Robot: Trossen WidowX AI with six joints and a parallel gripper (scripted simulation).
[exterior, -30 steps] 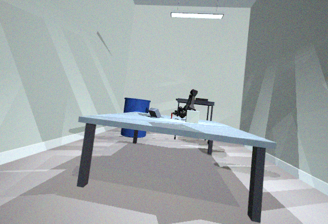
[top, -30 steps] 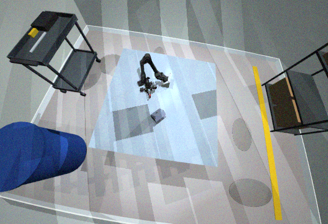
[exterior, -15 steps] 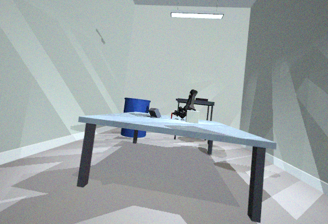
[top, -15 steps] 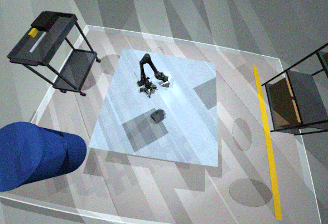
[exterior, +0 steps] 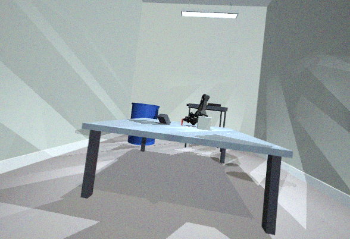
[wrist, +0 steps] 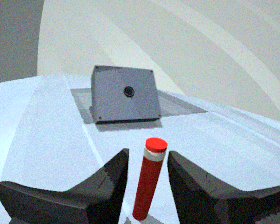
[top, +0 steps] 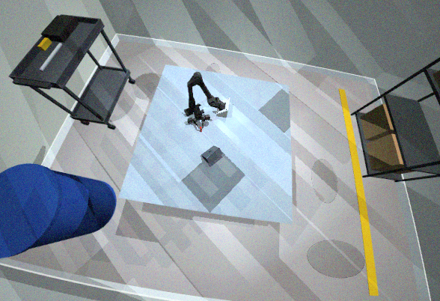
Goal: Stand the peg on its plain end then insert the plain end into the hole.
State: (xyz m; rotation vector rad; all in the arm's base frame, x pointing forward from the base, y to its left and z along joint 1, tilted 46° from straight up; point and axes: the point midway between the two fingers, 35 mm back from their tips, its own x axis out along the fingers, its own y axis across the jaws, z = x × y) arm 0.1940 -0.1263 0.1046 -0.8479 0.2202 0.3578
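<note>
Now: gripper tip 1 cm above the peg. Also, from my gripper tip: sloped panel: 20 cm ahead, 12 cm to the left, 2 cm below.
</note>
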